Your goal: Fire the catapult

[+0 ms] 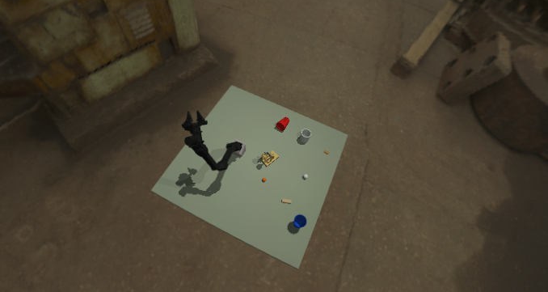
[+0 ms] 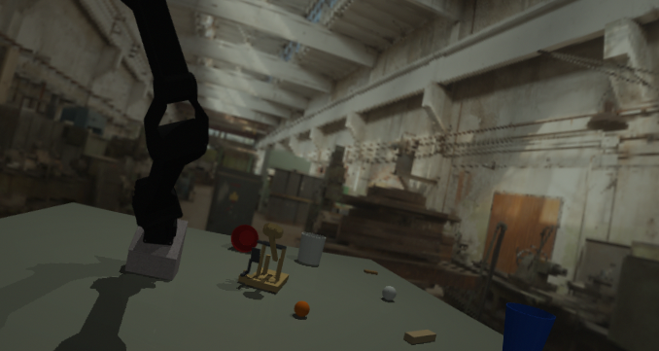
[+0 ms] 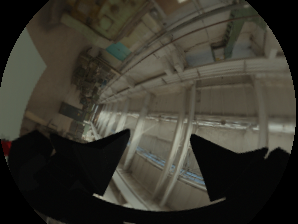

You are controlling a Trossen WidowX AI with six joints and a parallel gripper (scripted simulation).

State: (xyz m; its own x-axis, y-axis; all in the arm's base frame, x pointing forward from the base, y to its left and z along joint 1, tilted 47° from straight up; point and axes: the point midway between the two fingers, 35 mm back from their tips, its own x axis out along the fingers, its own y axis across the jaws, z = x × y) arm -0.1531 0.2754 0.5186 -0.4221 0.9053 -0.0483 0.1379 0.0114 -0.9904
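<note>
My gripper tip is now 580 mm above the catapult, 470 mm short of it and 190 mm to the right of it. Also, from my gripper tip: orange ball: 640 mm below, 540 mm ahead, 10 mm to the left; then white mug: 720 mm ahead, 620 mm below, 540 mm to the left; then white ball: 850 mm ahead, 630 mm below, 180 mm to the left.
</note>
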